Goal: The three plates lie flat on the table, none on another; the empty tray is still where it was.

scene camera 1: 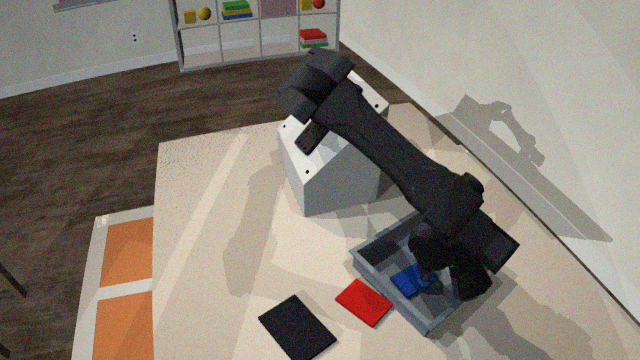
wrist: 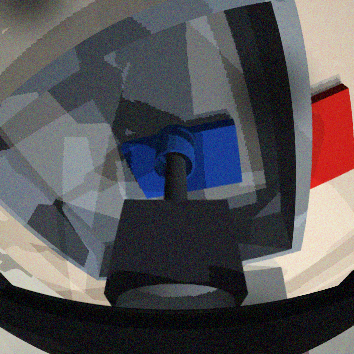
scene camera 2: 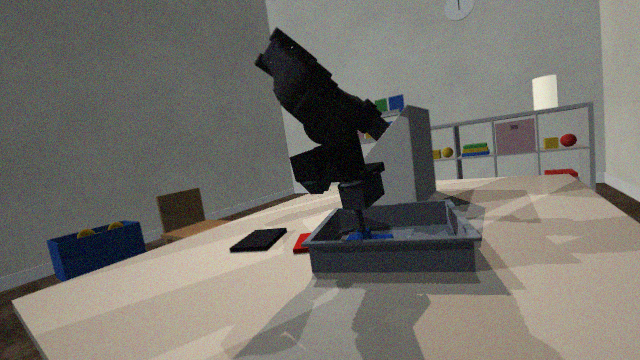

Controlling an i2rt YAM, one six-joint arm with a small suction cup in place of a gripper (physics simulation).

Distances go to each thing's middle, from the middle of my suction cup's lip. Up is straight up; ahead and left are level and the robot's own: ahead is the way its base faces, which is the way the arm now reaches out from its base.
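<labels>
Blue plate [wrist: 216, 156]: 1 cm below my suction cup and 2 cm behind it. Other positions relative to my suction cup: grey tray [wrist: 143, 72], 4 cm to the left and 3 cm behind; red plate [scene camera 1: 362, 301], 12 cm to the right, 3 cm behind and 2 cm below; black plate [scene camera 1: 290, 323], 26 cm to the right, 3 cm behind and 2 cm below.
</labels>
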